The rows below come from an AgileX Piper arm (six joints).
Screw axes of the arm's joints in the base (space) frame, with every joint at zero. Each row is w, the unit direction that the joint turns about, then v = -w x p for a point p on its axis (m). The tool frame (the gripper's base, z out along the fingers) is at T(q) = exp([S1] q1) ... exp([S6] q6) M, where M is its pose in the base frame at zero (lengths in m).
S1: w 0 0 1 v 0 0 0
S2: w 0 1 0 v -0.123 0 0
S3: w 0 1 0 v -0.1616 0 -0.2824
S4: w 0.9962 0 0.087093 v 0 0.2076 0
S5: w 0 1 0 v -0.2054 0 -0.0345
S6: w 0.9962 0 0.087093 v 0 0.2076 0
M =
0.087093 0 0.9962 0.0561
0 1 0 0
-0.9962 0 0.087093 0.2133
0 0 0 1
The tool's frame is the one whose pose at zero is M.
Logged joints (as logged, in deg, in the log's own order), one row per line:
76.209, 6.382, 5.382, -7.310, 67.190, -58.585
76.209, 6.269, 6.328, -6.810, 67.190, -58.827
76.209, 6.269, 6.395, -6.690, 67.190, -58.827
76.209, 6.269, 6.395, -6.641, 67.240, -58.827
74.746, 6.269, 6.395, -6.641, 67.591, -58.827
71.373, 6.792, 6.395, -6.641, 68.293, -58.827
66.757, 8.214, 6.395, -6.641, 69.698, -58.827
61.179, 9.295, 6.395, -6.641, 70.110, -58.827
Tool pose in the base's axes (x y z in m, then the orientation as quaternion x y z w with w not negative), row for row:
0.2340, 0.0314, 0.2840, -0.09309, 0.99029, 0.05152, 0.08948
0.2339, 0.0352, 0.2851, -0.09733, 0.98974, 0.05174, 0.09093
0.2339, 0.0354, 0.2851, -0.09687, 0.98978, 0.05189, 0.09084
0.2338, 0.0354, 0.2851, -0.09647, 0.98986, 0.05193, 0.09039
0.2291, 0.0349, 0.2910, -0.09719, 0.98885, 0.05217, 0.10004
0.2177, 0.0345, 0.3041, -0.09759, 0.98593, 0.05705, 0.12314
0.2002, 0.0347, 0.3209, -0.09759, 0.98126, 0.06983, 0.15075
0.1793, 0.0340, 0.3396, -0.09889, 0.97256, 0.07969, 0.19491
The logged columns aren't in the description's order. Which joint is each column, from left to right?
Columns, left to right: q2, q4, q1, q6, q5, q3.
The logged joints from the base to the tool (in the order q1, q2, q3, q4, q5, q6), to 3 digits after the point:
5.382, 76.209, -58.585, 6.382, 67.190, -7.310
6.328, 76.209, -58.827, 6.269, 67.190, -6.810
6.395, 76.209, -58.827, 6.269, 67.190, -6.690
6.395, 76.209, -58.827, 6.269, 67.240, -6.641
6.395, 74.746, -58.827, 6.269, 67.591, -6.641
6.395, 71.373, -58.827, 6.792, 68.293, -6.641
6.395, 66.757, -58.827, 8.214, 69.698, -6.641
6.395, 61.179, -58.827, 9.295, 70.110, -6.641

